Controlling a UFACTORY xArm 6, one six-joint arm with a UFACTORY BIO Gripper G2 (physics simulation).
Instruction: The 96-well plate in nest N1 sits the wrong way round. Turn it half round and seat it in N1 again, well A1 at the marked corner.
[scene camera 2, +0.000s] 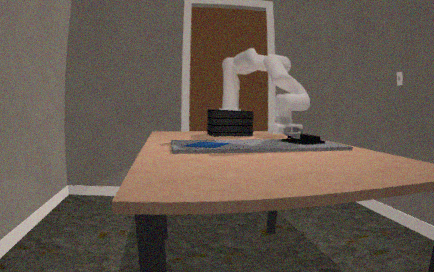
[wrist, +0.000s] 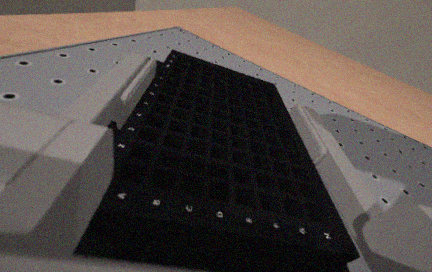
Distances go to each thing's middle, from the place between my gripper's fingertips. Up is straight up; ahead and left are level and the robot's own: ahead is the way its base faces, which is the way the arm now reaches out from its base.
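Black 96-well plate (wrist: 209, 163): my hand is 20 mm past it.
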